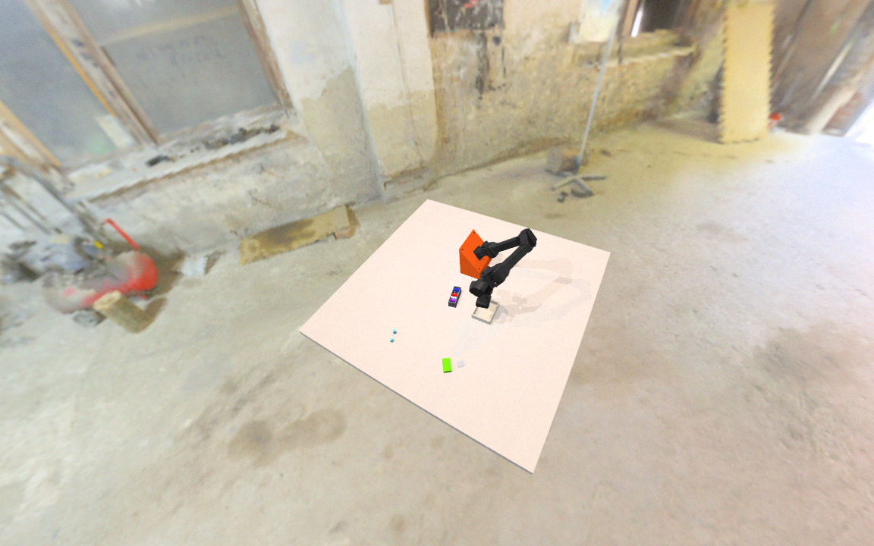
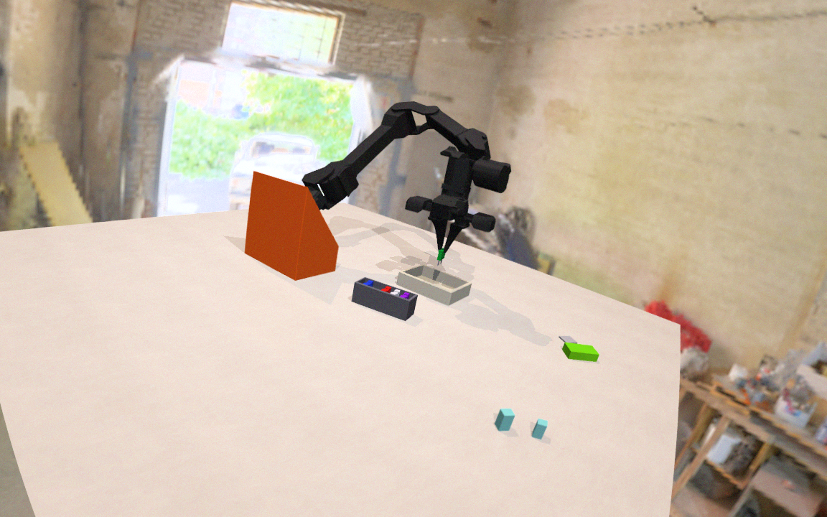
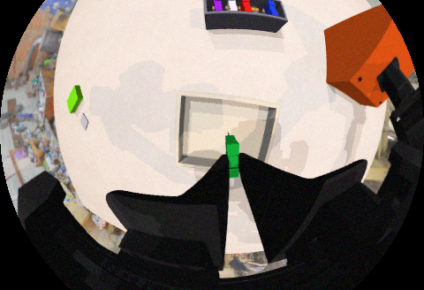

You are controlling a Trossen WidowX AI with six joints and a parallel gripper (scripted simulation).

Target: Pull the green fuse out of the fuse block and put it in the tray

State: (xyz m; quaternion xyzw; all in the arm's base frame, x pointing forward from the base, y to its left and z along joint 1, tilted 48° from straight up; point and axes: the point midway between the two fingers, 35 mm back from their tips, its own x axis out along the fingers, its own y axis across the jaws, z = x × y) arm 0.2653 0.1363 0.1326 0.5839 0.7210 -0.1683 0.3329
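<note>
My gripper tip is now 10 mm above the green fuse. Round my gripper tip: flat block (360 mm ahead, 80 mm below); then tray (90 mm below).
</note>
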